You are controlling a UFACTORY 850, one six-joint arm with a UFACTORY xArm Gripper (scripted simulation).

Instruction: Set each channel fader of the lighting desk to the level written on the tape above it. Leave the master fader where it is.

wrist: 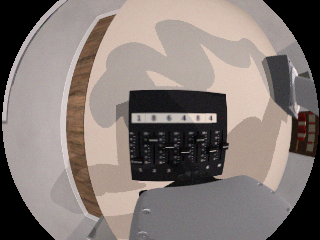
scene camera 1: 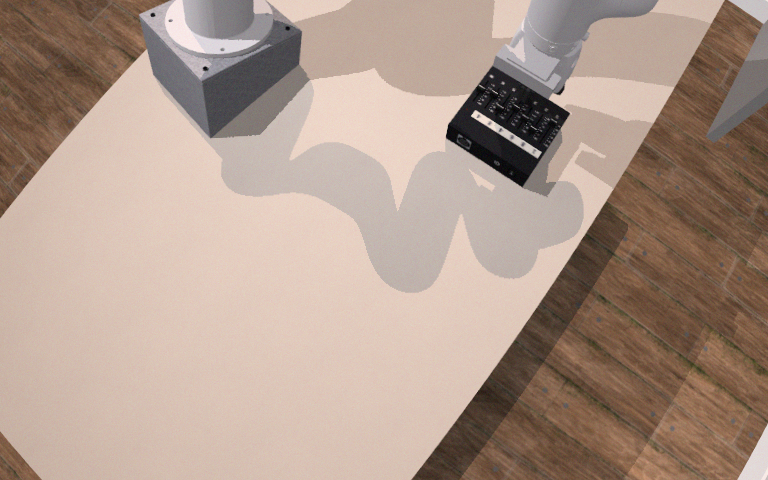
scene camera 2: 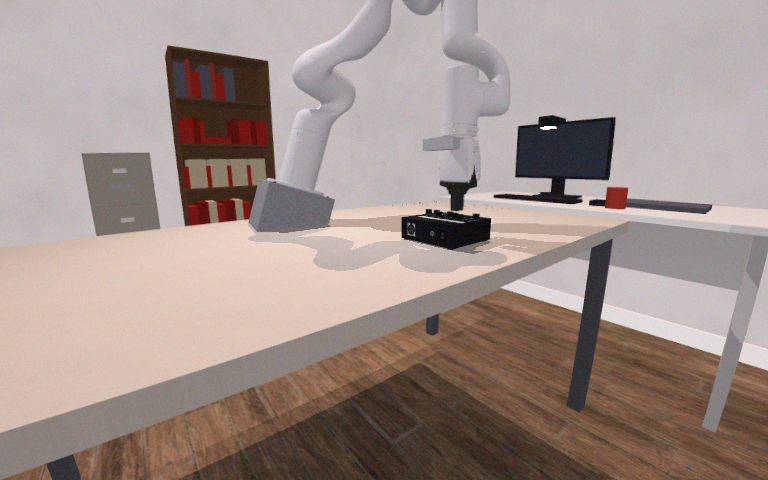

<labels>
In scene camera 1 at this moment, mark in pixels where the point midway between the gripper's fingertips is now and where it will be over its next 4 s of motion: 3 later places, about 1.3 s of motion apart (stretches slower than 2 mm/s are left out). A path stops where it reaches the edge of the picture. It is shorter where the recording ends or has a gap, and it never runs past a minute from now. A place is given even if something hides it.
My gripper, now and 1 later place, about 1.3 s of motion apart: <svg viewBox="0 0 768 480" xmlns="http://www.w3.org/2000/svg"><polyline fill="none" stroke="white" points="524,95 532,76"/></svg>
</labels>
